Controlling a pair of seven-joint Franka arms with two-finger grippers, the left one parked.
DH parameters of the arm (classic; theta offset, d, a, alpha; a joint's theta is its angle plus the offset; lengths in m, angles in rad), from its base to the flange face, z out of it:
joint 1: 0 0.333 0 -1.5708
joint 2: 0 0 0 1.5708
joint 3: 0 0.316 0.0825 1.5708
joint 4: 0 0 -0.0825 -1.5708
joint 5: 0 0.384 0 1.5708
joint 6: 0 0 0.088 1.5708
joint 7: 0 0.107 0 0
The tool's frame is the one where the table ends.
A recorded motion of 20 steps. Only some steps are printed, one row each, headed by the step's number.
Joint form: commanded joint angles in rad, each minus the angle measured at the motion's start. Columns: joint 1, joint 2, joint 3, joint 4, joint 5, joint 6, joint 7.
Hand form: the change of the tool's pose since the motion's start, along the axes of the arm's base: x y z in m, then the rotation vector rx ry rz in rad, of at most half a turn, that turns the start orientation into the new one. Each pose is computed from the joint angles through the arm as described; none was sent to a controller.
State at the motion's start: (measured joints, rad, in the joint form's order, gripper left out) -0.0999 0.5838 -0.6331 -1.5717 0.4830 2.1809 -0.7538
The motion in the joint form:
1: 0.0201 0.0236 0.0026 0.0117 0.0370 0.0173 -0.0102
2: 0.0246 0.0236 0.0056 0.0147 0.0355 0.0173 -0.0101
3: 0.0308 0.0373 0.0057 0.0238 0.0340 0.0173 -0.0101
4: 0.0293 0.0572 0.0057 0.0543 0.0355 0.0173 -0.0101
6: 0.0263 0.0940 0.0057 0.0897 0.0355 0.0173 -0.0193
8: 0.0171 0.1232 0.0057 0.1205 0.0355 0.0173 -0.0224
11: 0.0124 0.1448 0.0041 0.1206 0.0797 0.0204 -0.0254
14: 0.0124 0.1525 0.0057 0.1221 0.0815 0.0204 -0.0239
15: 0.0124 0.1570 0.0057 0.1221 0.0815 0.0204 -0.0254
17: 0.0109 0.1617 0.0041 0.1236 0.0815 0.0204 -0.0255
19: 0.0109 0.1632 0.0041 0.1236 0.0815 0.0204 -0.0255
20: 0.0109 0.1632 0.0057 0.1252 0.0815 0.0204 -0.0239
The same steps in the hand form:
1: 0.0143 0.0125 -0.0078 0.0049 -0.0202 0.0177
2: 0.0178 0.0166 -0.0071 0.0041 -0.0216 0.0262
3: 0.0228 0.0204 -0.0115 -0.0005 -0.0140 0.0363
4: 0.0306 0.0203 -0.0103 -0.0143 -0.0185 0.0448
6: 0.0394 0.0196 -0.0178 -0.0314 -0.0083 0.0638
8: 0.0443 0.0151 -0.0229 -0.0453 -0.0024 0.0693
11: 0.0434 0.0123 -0.0361 -0.0198 -0.0114 0.0465
14: 0.0443 0.0131 -0.0408 -0.0173 -0.0062 0.0461
15: 0.0442 0.0131 -0.0437 -0.0171 -0.0017 0.0476
17: 0.0436 0.0115 -0.0458 -0.0184 0.0020 0.0456
19: 0.0435 0.0115 -0.0468 -0.0183 0.0035 0.0456
20: 0.0444 0.0124 -0.0464 -0.0177 0.0021 0.0459

